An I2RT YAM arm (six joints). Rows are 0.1 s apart.
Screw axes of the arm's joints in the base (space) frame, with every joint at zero. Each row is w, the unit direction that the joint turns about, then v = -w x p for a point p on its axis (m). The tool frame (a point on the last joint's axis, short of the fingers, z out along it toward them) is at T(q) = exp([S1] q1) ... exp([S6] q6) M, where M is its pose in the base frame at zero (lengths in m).
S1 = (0, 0, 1, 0, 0, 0)
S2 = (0, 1, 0, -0.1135, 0, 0.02)
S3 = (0, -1, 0, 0.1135, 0, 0.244)
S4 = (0, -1, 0, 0.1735, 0, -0.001)
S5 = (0, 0, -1, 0, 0.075, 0)
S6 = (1, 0, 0, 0, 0.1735, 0)
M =
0 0 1 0.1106
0 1 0 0
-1 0 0 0.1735
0 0 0 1
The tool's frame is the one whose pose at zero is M.
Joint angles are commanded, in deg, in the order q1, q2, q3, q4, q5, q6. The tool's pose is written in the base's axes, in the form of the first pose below.
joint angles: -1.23 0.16 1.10 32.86 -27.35 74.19
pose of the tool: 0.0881, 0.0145, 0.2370, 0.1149, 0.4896, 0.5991, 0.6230
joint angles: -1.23 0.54 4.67 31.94 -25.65 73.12
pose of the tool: 0.0821, 0.0137, 0.2559, 0.1095, 0.4718, 0.5916, 0.6445
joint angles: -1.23 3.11 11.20 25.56 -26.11 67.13
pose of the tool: 0.0790, 0.0140, 0.2804, 0.0937, 0.4924, 0.5566, 0.6626
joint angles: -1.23 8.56 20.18 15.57 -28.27 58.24
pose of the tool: 0.0809, 0.0151, 0.3091, 0.0696, 0.5422, 0.5068, 0.6666
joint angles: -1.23 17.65 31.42 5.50 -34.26 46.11
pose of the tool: 0.0901, 0.0181, 0.3443, 0.0021, 0.6030, 0.4550, 0.6552
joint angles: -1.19 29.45 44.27 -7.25 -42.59 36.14
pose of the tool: 0.1114, 0.0218, 0.3772, -0.0624, 0.6690, 0.4387, 0.5967
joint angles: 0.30 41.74 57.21 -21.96 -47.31 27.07
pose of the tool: 0.1405, 0.0269, 0.4013, -0.1018, 0.7266, 0.4351, 0.5219
